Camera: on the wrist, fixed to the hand. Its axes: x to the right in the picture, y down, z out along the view.
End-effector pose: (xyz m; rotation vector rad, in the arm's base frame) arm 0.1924 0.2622 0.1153 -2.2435 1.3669 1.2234
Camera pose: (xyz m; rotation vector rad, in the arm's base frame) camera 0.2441 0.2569 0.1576 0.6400 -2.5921 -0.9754
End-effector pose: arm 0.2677 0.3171 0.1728 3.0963 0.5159 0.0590
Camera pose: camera 0.2386 0.3403 0.2285 -2.4405 1.6747 -0.0391
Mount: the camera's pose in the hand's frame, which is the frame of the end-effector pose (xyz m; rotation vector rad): -0.0179 -0.0309 -0.0567 0.1714 0.0262 1.5319
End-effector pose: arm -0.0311 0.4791 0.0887 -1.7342 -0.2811 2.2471
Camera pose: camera 0.0312 0.5008 0.1005 1.2644 -1.0394 -1.6771
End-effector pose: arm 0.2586 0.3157 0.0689 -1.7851 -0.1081 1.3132
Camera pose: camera 0.3090 0.2909 0.1055 -1.6207 1.6051 2.1346
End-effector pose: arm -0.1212 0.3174 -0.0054 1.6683 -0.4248 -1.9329
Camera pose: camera -0.0704 0.3590 -0.0187 0.8305 -1.3531 -0.6975
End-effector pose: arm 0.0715 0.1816 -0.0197 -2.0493 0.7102 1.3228
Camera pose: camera 0.1213 0.1638 0.0214 1.0521 -2.3004 -1.5953
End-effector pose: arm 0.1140 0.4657 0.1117 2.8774 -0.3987 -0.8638
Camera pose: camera 0.1378 0.5021 0.1627 1.7003 -2.1994 -0.4113
